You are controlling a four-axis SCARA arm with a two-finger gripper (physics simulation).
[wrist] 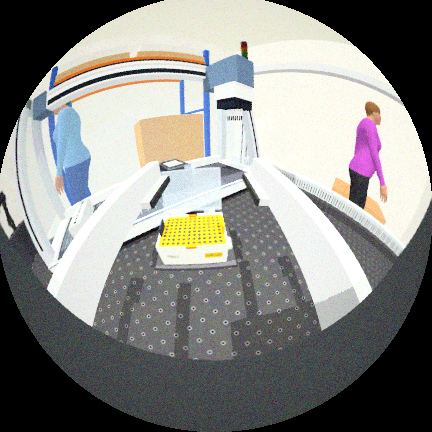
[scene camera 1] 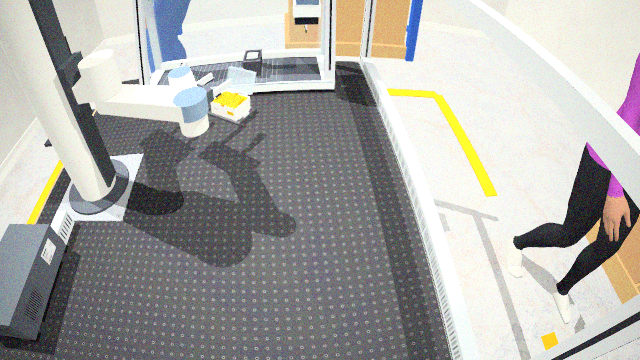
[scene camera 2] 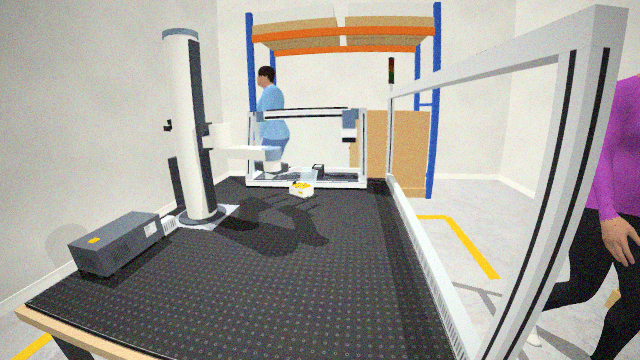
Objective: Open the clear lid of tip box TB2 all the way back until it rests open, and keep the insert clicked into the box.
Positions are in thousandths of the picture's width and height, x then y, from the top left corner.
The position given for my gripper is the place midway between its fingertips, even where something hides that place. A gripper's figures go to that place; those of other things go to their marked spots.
My gripper (wrist: 473, 388): 12 cm from the lens. A yellow insert (wrist: 480, 531): 24 cm from the lens.
